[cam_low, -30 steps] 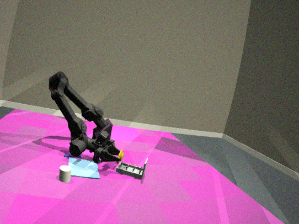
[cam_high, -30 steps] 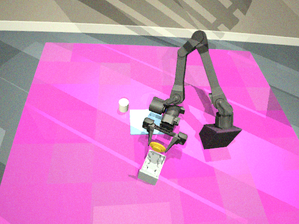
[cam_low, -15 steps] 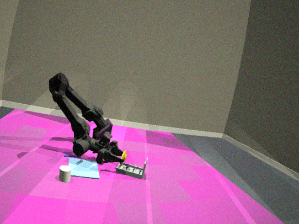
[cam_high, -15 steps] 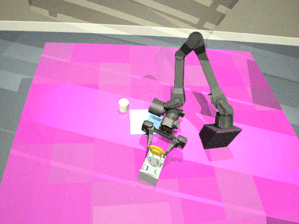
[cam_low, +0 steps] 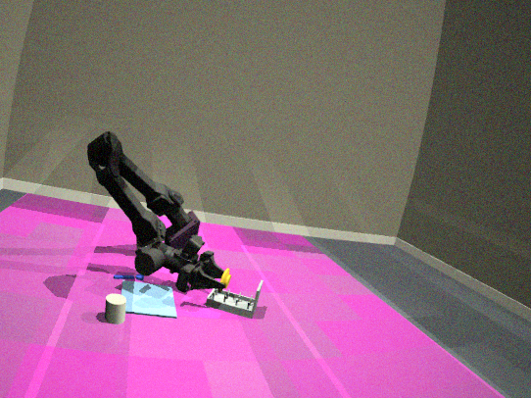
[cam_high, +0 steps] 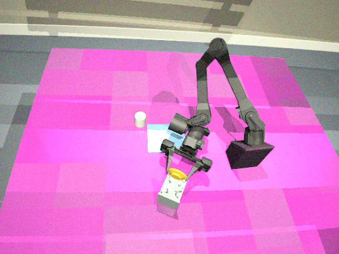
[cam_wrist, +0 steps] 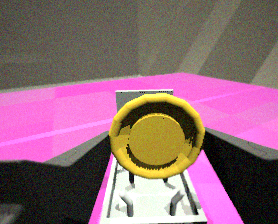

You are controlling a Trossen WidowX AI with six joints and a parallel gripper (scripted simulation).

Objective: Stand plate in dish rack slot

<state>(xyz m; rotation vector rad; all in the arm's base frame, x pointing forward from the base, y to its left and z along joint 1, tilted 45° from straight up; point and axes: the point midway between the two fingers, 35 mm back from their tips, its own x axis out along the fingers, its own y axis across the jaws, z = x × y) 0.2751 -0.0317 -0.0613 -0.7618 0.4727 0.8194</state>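
Right now the grey dish rack is 4 cm below my gripper tip, 2 cm to the left of it and 1 cm ahead of it. From my gripper tip the other things lie so: yellow plate 1 cm to the right; light blue sheet 19 cm to the right, 6 cm below, 2 cm behind; blue spoon 22 cm to the right, 13 cm behind, 6 cm below.
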